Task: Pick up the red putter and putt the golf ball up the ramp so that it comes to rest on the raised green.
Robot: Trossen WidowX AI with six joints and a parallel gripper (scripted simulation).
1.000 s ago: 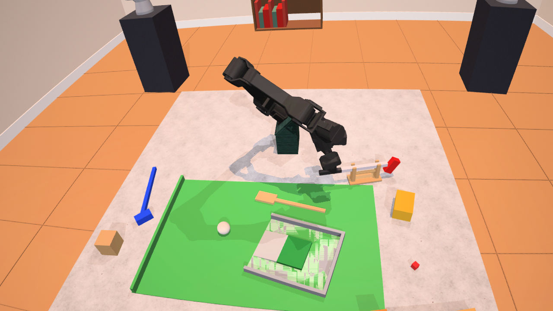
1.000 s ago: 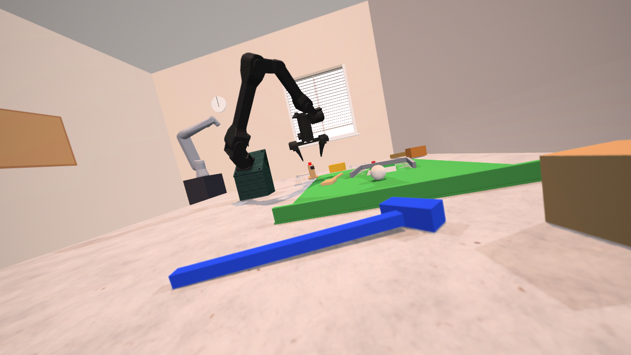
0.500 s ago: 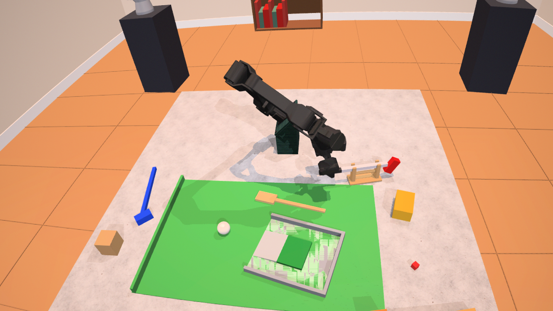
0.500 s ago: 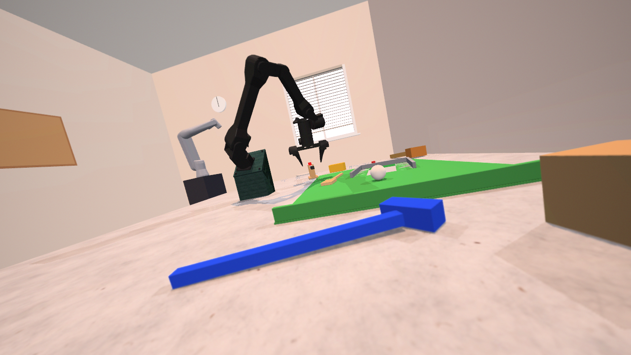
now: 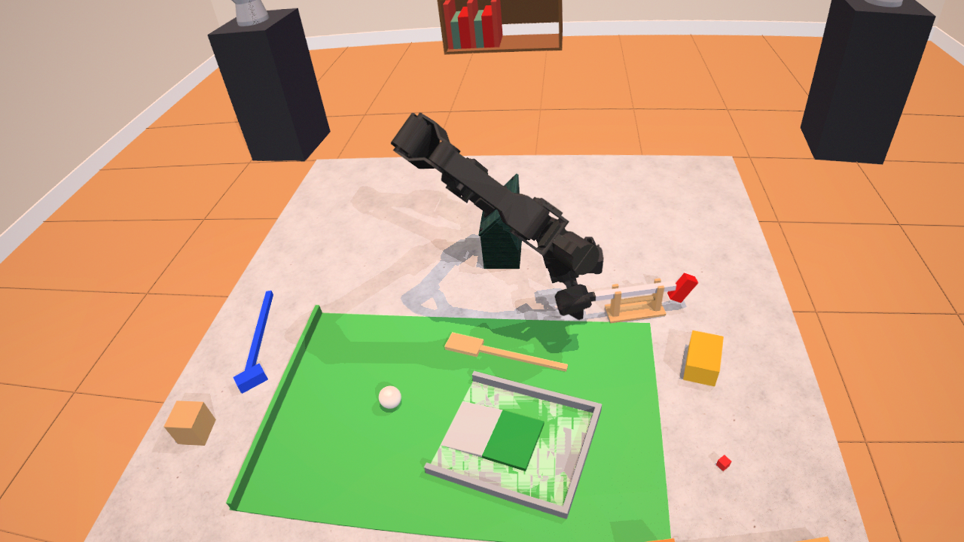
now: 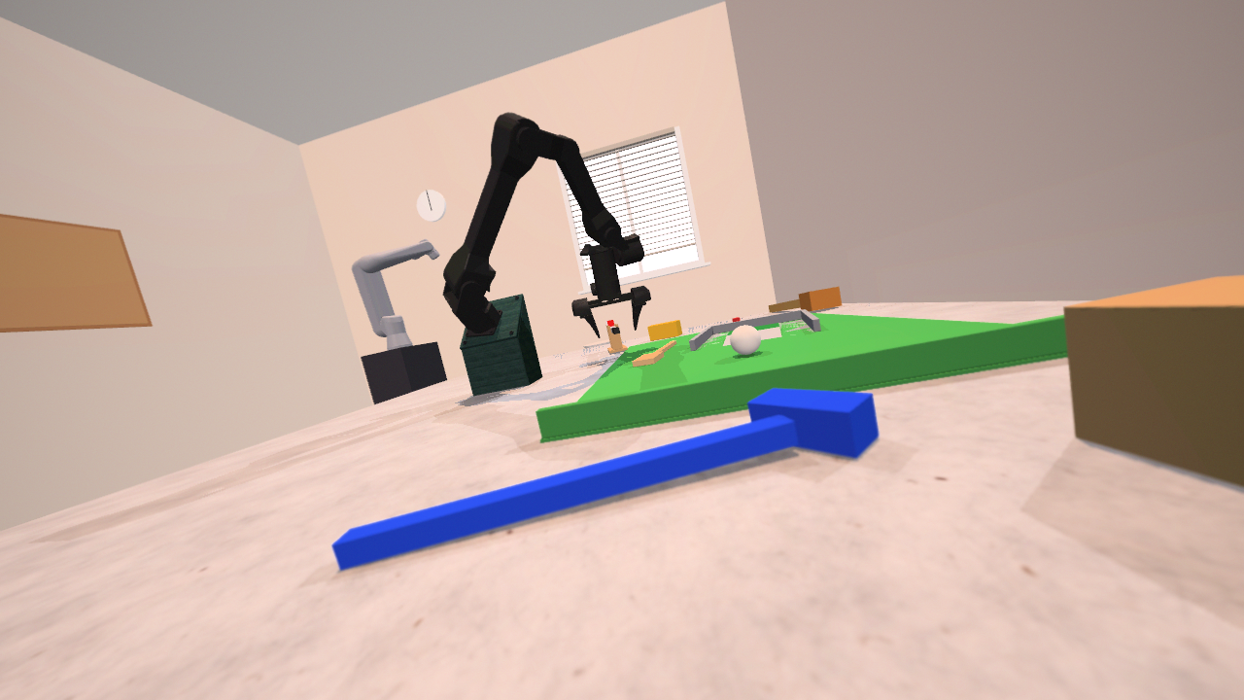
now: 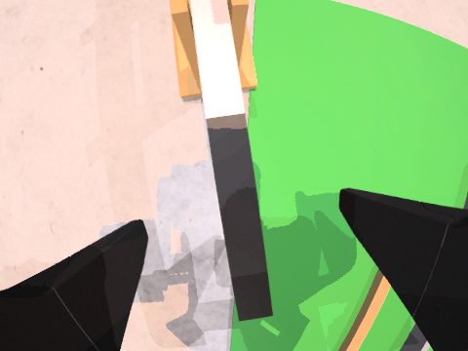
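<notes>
The red putter is 11 cm to the left of my gripper tip, 4 cm behind it and 1 cm above it. Also, from my gripper tip: green mat 26 cm ahead, 19 cm to the right, 5 cm below; wooden stand 12 cm to the left, 4 cm behind, 2 cm below; yellow block 26 cm to the left, 9 cm ahead, 3 cm below.
</notes>
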